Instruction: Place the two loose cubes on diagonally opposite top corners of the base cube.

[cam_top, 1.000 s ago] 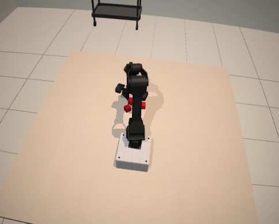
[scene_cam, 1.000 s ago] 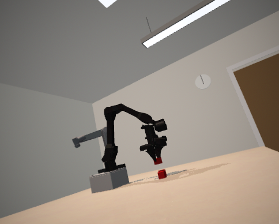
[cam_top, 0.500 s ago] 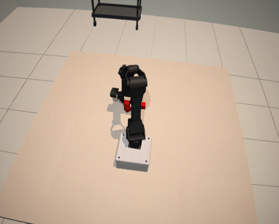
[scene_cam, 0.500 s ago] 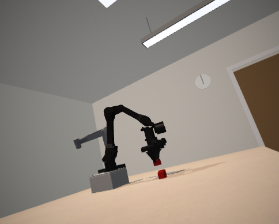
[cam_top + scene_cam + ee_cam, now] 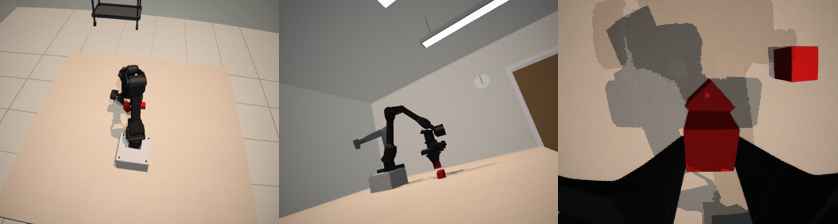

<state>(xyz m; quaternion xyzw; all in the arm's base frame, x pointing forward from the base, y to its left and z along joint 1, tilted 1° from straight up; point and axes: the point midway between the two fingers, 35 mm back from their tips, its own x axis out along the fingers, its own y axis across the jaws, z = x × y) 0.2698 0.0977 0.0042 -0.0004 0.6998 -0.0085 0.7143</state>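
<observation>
Now: gripper tip 5 cm above the red base cube and 2 cm short of it.
</observation>
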